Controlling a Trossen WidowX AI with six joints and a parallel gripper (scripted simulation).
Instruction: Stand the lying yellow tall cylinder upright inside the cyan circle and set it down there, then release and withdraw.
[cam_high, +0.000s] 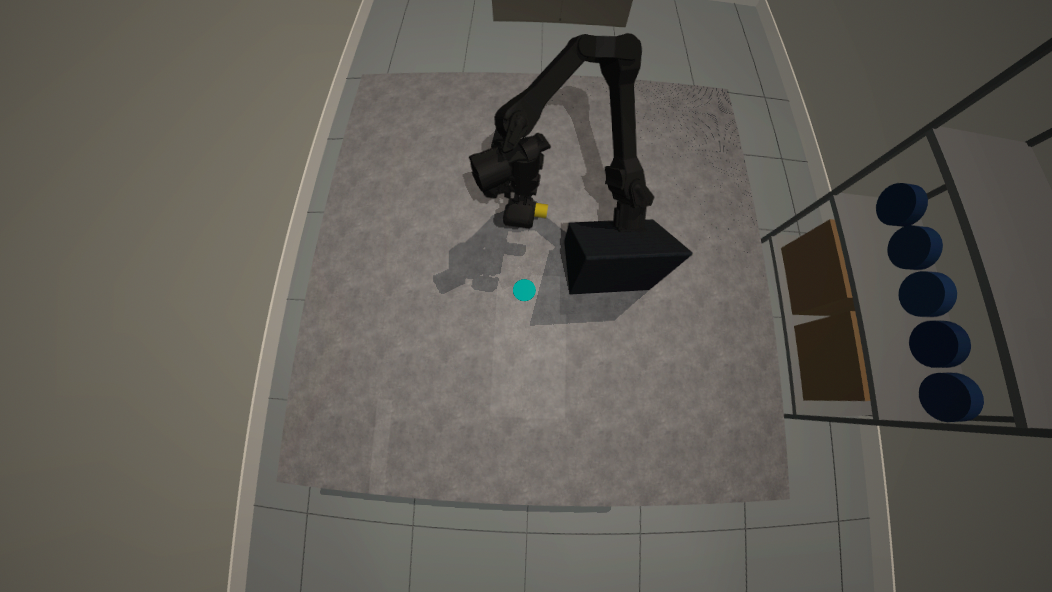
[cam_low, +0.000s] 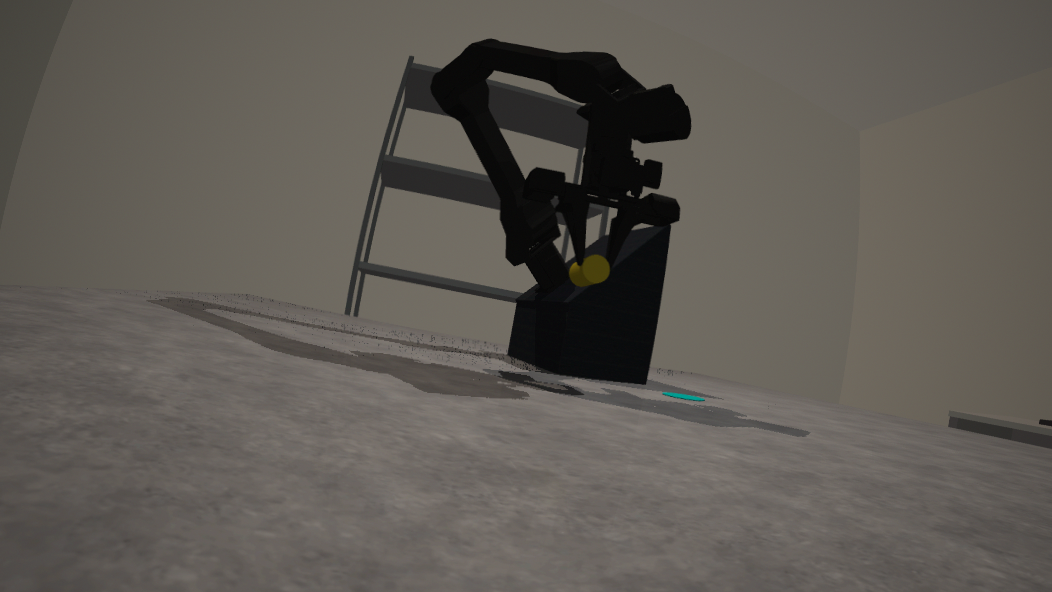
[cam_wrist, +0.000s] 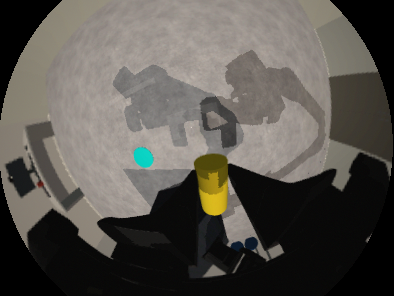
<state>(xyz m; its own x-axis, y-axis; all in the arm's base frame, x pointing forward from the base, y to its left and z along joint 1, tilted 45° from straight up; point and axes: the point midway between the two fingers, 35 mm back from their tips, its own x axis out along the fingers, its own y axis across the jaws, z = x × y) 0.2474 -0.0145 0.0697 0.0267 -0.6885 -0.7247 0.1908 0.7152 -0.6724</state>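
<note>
The yellow tall cylinder is 20 mm behind my gripper tip. The rest, counted from my gripper tip: cyan circle 10 mm ahead, 160 mm to the left, 140 mm below.
</note>
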